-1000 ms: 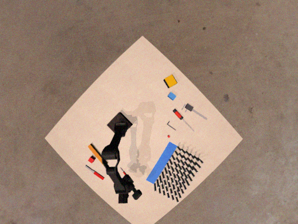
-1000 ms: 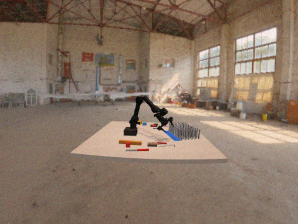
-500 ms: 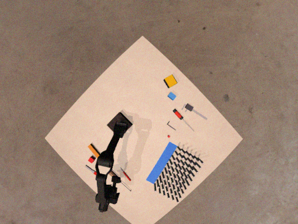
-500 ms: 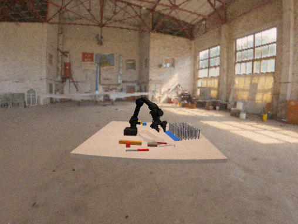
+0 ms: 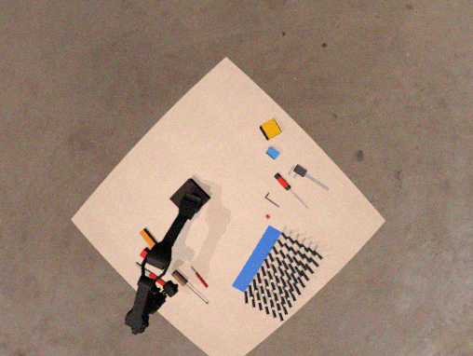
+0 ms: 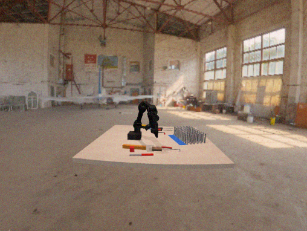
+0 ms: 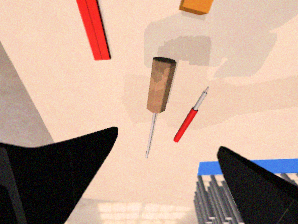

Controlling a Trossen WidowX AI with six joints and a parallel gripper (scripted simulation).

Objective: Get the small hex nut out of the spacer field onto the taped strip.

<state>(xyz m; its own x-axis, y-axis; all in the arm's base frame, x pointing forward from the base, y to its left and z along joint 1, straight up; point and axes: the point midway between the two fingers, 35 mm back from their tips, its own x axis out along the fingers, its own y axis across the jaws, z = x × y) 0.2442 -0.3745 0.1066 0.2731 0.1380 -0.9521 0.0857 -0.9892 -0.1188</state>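
My gripper tip is 20 cm short of the blue taped strip, 38 cm to the right of it and 14 cm above it. Round my gripper tip: red cube: 6 cm ahead, 58 cm to the left, 14 cm below; then red block: 22 cm behind, 5 cm to the right, 12 cm below; then orange bar: 21 cm behind, 2 cm to the left, 13 cm below.
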